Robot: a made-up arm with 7 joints.
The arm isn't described. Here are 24 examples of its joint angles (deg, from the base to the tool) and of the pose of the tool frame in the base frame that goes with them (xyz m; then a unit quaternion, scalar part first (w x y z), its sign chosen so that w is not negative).
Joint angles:
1: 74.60 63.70 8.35 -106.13 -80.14 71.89 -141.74
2: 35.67 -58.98 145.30 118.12 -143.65 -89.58 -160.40
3: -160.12 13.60 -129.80 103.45 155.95 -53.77 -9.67
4: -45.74 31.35 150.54 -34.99 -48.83 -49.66 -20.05
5: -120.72 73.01 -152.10 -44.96 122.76 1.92 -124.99
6: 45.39 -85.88 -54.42 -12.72 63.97 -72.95 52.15
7: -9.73 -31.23 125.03 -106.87 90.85 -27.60 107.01
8: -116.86 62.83 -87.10 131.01 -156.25 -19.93 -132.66
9: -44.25 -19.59 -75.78 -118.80 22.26 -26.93 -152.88
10: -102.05 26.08 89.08 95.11 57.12 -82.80 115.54
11: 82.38 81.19 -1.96 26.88 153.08 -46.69 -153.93
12: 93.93 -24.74 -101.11 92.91 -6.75 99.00 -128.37
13: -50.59 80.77 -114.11 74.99 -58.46 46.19 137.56
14: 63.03 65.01 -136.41 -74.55 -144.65 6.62 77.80
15: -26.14 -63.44 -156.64 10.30 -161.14 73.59 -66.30
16: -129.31 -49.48 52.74 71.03 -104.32 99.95 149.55
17: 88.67 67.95 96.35 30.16 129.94 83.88 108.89
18: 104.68 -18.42 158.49 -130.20 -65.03 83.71 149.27
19: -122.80 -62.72 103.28 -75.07 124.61 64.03 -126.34
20: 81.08 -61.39 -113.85 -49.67 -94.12 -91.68 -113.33
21: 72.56 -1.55 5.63 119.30 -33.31 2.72 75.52
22: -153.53 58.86 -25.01 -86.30 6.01 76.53 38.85
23: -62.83 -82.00 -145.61 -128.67 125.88 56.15 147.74
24: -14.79 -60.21 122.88 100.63 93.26 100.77 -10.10
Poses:
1: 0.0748 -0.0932 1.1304 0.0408 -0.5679 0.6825 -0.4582
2: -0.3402 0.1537 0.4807 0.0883 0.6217 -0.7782 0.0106
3: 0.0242 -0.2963 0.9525 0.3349 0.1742 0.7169 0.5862
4: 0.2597 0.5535 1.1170 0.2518 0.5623 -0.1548 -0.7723
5: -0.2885 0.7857 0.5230 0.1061 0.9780 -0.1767 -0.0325
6: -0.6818 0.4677 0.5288 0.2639 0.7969 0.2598 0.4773
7: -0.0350 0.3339 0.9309 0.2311 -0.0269 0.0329 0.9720
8: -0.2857 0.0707 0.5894 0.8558 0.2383 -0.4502 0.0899
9: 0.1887 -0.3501 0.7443 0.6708 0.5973 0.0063 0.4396
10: 0.3227 0.2616 1.0458 0.1346 -0.9496 0.2256 0.1709
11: 0.0652 -0.7987 0.5471 0.6690 0.5571 -0.3986 0.2884
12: 0.3499 0.1694 0.8958 0.7251 0.3926 -0.5388 -0.1726
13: 0.0798 0.6252 0.8177 0.8073 -0.2255 0.2840 -0.4656
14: 0.0319 -0.7099 0.5125 0.3942 0.5942 0.6896 0.1266
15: -0.6655 -0.3198 1.0044 0.2370 0.0755 0.8369 -0.4876
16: 0.4245 -0.0818 1.1060 0.5232 0.4171 0.5267 -0.5243
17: -0.0732 -0.7173 1.0312 0.6033 -0.3444 -0.0539 0.7173
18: 0.0535 -0.2297 0.8909 0.5299 -0.6493 -0.5260 0.1442
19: -0.1007 -0.6283 0.7810 0.1631 -0.5627 -0.7486 -0.3105
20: -0.2973 0.4245 1.0683 0.7499 -0.3544 0.0899 0.5513
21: -0.0213 -0.3344 0.8357 0.8597 0.3818 0.0087 0.3391
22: -0.1330 0.3724 1.1639 0.6903 -0.2401 0.1453 -0.6669
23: 0.0763 -0.1329 0.8822 0.1281 0.4009 -0.0210 -0.9069
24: -0.4222 -0.3290 0.4962 0.4654 0.7987 -0.1356 -0.3565
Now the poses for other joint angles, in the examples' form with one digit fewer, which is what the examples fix.
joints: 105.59 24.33 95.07 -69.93 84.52 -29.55 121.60
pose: 0.341 -0.318 1.096 0.773 0.140 -0.308 0.537
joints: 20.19 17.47 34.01 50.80 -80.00 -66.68 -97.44
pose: 0.205 -0.344 1.239 0.469 0.375 0.727 -0.332
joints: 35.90 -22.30 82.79 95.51 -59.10 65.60 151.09
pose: -0.338 -0.244 0.937 0.799 0.175 0.258 0.515
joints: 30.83 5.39 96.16 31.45 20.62 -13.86 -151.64
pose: -0.078 -0.129 1.432 0.210 -0.376 -0.604 0.670
